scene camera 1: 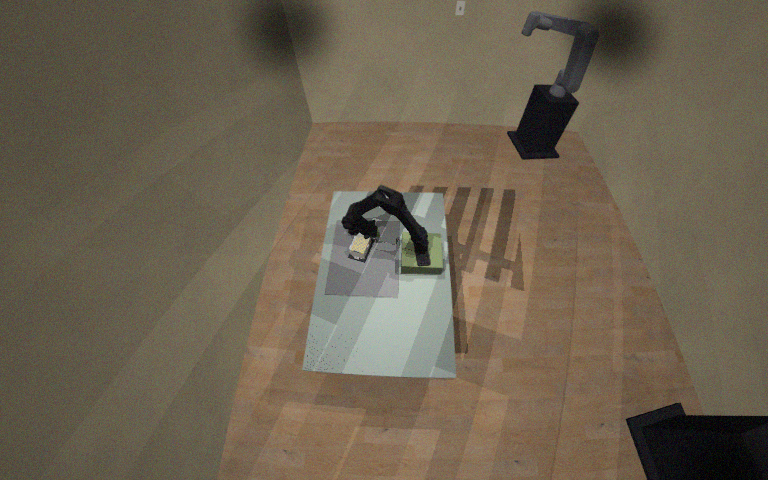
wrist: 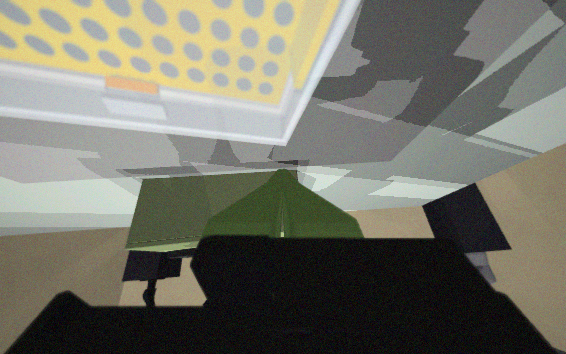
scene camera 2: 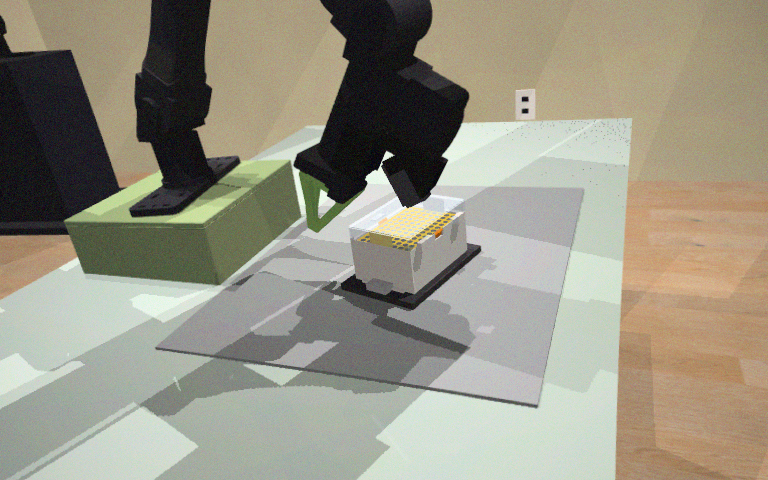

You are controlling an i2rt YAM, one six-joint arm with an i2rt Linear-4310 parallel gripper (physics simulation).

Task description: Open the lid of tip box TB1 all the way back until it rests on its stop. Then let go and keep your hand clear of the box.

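Places are measured from the arm's base along level axes (x back, y right, z up), in centimetres.
Where they show: gripper, fingertip midpoint: [scene camera 1: 378,236] [wrist: 282,177] [scene camera 2: 313,229]; arm's base, link origin: [scene camera 1: 421,249] [scene camera 2: 191,186].
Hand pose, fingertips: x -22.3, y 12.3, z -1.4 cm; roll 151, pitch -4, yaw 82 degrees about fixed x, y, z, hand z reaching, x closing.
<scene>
Each offset is from my fingertips to the top centre of the thing. "spot": to the spot under its first point. Level surfaces: height alone.
Tip box TB1 {dy -3.0, dx -11.0, dz +0.7 cm} [scene camera 1: 359,246] [scene camera 2: 411,254] [wrist: 211,35] is a white box with a yellow hole rack, standing on a black base plate {spot: dy -0.8, dx -15.7, dz -6.3 cm} [scene camera 2: 449,273]. Its clear lid {spot: dy -5.2, dx -14.8, dz +0.7 cm} [scene camera 2: 441,204] lies down over the rack. My gripper [scene camera 2: 314,223] [wrist: 282,177] has green fingers and is shut with nothing between them. It hangs just left of the box, with its tips about level with the box's upper edge and a small gap to the box wall. In the wrist view the box corner sits above and left of the fingertips.
The box stands on a grey mat {dz -7.0 cm} [scene camera 2: 525,310] on the pale table {dz -7.3 cm} [scene camera 1: 382,343]. My arm's base sits on a green block [scene camera 2: 215,224] [scene camera 1: 422,267] to the left of the box. A second grey arm on a black pedestal [scene camera 1: 544,121] stands far off on the floor.
</scene>
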